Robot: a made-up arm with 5 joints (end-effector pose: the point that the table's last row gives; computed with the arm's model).
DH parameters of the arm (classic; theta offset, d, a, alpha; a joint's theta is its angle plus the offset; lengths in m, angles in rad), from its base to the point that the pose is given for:
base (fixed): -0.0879 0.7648 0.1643 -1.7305
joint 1: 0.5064 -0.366 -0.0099 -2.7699
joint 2: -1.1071 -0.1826 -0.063 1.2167
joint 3: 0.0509 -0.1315 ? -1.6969
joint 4: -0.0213 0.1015 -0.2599 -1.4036
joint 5: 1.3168 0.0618 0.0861 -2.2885
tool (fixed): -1.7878 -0.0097 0 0
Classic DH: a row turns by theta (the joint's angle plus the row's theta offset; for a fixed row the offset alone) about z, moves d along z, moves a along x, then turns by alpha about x.
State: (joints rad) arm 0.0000 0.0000 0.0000 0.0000 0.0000
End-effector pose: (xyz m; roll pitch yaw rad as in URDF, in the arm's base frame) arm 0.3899 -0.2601 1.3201 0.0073 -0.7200 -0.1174
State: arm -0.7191 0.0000 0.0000 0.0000 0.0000
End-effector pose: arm -0.0068 -0.2194 1.3554 -0.1316 -1.4279 0.1322
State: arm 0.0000 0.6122 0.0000 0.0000 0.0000
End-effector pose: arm 0.0953 -0.1875 1.3672 -0.2140 -1.3153 -0.0247
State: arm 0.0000 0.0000 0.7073 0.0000 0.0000
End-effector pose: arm 0.3664 0.0131 1.2701 -0.9151 -0.6488 0.4791
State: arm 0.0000 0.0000 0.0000 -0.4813 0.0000
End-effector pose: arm 0.4845 -0.2317 1.2579 -0.1368 -0.2587 0.0094
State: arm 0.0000 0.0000 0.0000 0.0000 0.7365
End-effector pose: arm 0.3909 -0.2691 1.3816 0.8155 -0.4143 -0.5807
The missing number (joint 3, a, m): -0.1723
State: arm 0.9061 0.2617 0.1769 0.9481 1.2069
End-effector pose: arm 0.4379 -0.2887 1.2608 1.3592 -0.3652 -0.8971
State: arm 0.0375 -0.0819 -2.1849 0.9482 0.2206
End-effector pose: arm 0.1613 -0.4604 0.6178 1.2624 1.0751 -1.7863
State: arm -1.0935 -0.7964 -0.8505 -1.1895 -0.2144
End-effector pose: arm 0.4351 -0.1946 1.1095 0.2925 -0.0268 0.8579
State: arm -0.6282 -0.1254 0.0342 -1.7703 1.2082
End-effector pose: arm 0.4653 -0.1323 1.1488 -0.0297 0.4894 -0.8131
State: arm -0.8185 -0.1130 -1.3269 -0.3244 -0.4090
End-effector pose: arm 0.3403 -0.4628 1.1413 0.9857 -0.9699 -0.1378
